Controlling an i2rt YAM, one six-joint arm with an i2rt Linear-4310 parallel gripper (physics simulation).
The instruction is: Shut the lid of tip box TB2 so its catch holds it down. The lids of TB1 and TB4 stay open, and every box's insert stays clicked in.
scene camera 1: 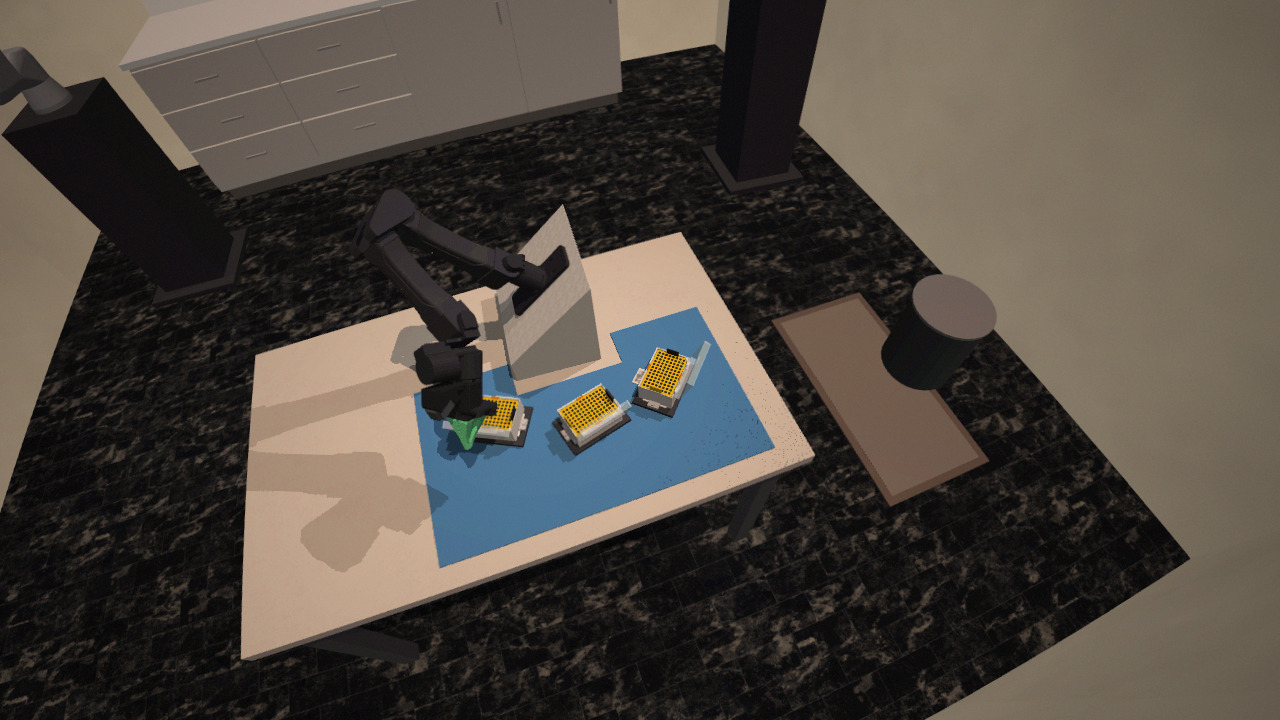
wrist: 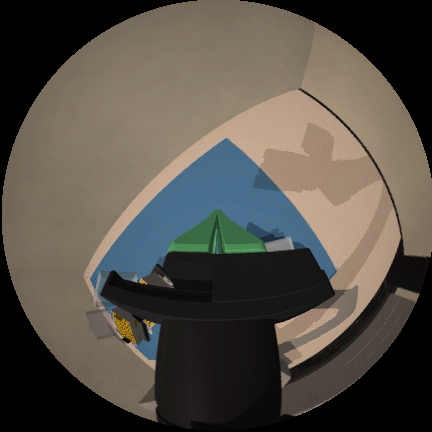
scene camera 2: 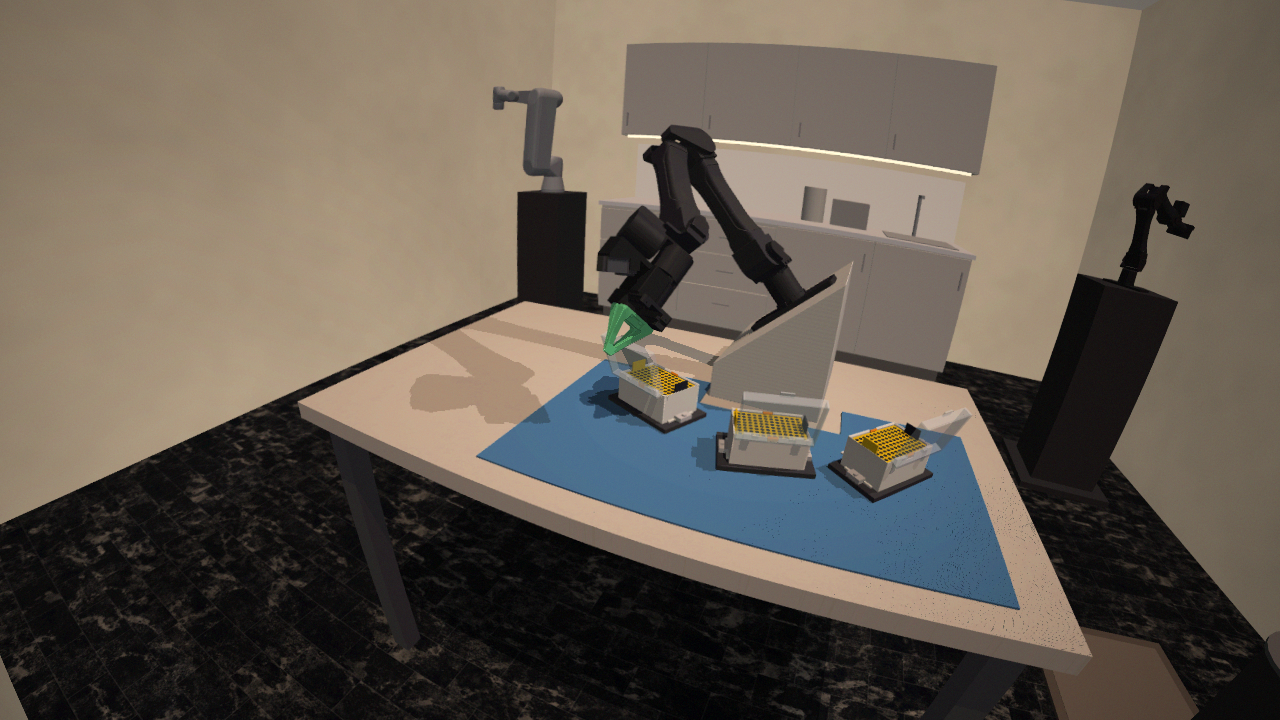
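Seen in the pictures: gripper, between the fingertips: (scene camera 1: 468,448) (wrist: 216,214) (scene camera 2: 606,353); arm's base, origin of its link: (scene camera 1: 541,282) (scene camera 2: 795,304).
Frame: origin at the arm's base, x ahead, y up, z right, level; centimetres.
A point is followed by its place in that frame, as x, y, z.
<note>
Three white tip boxes with yellow inserts stand on dark bases; no labels can be read, so I cannot tell which is TB2. The left box (scene camera 1: 503,420) (scene camera 2: 659,402) {30.7, -13.2, 15.8} has its clear lid (scene camera 2: 637,352) {34.3, -3.6, 18.8} (wrist: 281,244) {30.6, -3.4, 26.4} raised. The middle box (scene camera 1: 590,419) (scene camera 2: 768,449) {35.1, -13.7, -4.3} has its clear lid (scene camera 2: 778,402) {39.5, -3.6, -4.9} (wrist: 117,278) up. The right box (scene camera 1: 664,378) {27.9, -12.1, -22.3} (scene camera 2: 881,467) (wrist: 124,326) {26.9, -12.0, -21.1} has its lid (scene camera 1: 700,362) {31.5, -3.4, -29.3} (scene camera 2: 950,422) {32.3, -3.6, -29.3} (wrist: 100,323) {31.0, -7.4, -28.5} tilted open. My gripper (scene camera 1: 466,445) {36.9, -3.8, 22.9} (scene camera 2: 609,351) {36.9, -3.8, 22.9} (wrist: 216,214) {36.9, -3.8, 22.9} is shut and empty, its green tips beside the left box's raised lid; contact is unclear. The wrist view mostly hides the left box behind the gripper.
The boxes stand on a blue mat (scene camera 1: 554,501) {47.5, -17.7, 9.3} (scene camera 2: 716,501) {45.8, -17.7, -0.1} (wrist: 220,170) {47.5, -17.7, 28.5} on the table (scene camera 1: 304,600) {53.9, -18.0, 64.6} (scene camera 2: 429,385) {41.5, -18.0, 61.1}. The arm's slanted mount (scene camera 1: 554,344) {13.9, -7.2, 0.6} (scene camera 2: 774,367) {13.9, -9.0, 0.2} rises behind the left and middle boxes.
</note>
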